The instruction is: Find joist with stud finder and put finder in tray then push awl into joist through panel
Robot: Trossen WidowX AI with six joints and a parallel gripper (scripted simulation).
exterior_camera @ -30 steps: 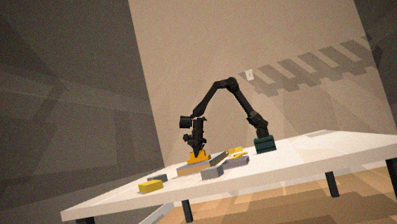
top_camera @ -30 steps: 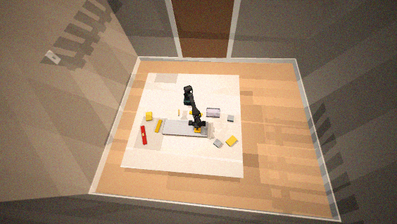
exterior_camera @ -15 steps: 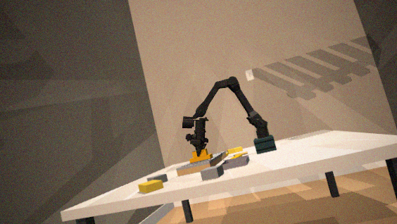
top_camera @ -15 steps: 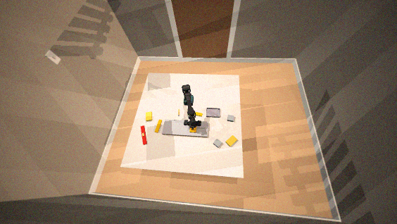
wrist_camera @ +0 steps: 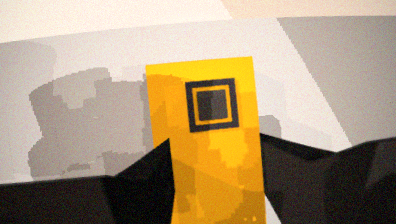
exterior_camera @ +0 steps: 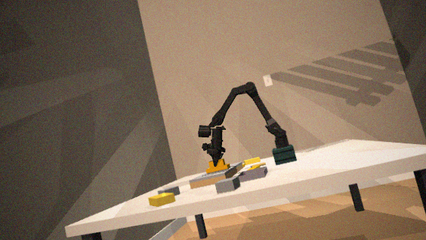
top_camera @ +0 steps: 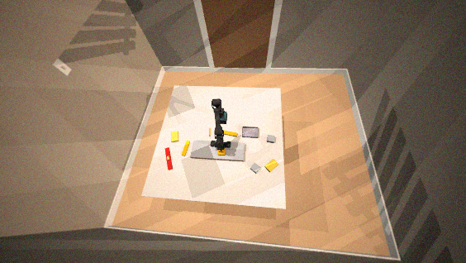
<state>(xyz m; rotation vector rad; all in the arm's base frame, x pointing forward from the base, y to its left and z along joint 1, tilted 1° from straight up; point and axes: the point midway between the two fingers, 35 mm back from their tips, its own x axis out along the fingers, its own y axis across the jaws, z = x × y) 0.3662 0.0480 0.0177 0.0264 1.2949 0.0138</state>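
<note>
My gripper tip is 270 mm to the right of the grey tray, 220 mm past it and 50 mm above it. From my gripper tip the other things lie so: stud finder 20 mm above, 10 mm ahead; then red bar 530 mm to the right, 100 mm ahead, 50 mm below; then awl 180 mm behind, 150 mm to the right, 60 mm below.
</note>
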